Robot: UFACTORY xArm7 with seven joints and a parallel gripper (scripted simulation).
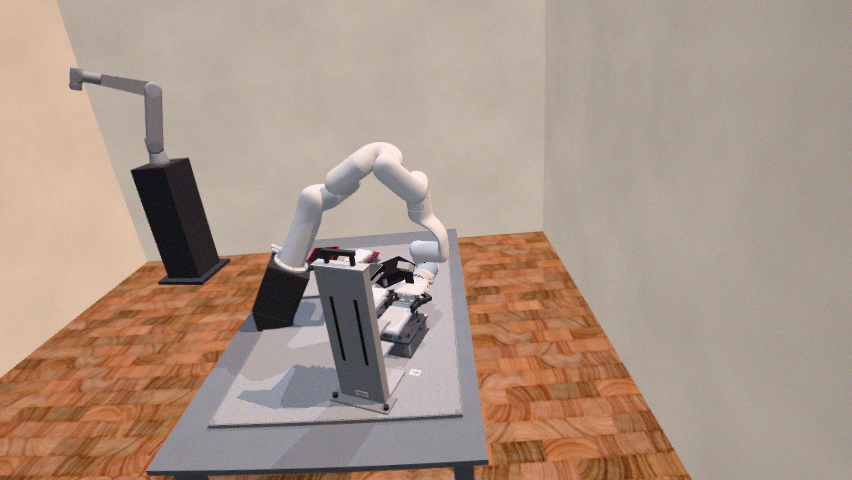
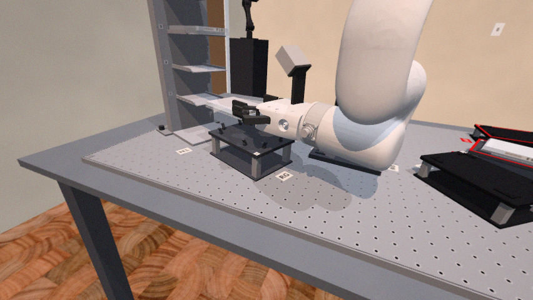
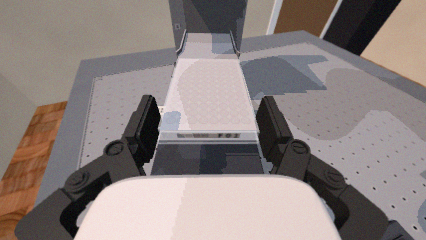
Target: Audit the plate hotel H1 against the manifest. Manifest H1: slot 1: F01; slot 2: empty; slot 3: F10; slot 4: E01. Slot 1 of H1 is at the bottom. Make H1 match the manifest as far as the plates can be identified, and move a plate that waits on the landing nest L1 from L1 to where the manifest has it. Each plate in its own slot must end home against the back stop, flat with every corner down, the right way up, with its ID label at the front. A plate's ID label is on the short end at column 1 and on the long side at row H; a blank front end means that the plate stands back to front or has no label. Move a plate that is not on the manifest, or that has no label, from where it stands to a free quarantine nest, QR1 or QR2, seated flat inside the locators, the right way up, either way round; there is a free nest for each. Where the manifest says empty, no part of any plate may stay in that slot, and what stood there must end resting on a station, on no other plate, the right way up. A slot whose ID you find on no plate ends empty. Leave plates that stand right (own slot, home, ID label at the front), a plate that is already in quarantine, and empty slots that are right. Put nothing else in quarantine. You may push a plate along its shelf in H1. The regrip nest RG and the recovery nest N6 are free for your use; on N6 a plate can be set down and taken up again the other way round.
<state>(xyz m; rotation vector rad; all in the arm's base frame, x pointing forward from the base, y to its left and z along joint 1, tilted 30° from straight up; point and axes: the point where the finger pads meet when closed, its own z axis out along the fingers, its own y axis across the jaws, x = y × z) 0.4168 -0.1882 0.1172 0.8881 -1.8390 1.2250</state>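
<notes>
Now: the white plate 1 cm behind my hand, 5 cm to the right of it and 2 cm below it. The rest, counted from my hand: flat recovery nest N6: 15 cm behind, 19 cm to the left, 13 cm below; plate hotel H1: 6 cm behind, 26 cm to the right, 8 cm above; regrip nest RG: 8 cm below.
</notes>
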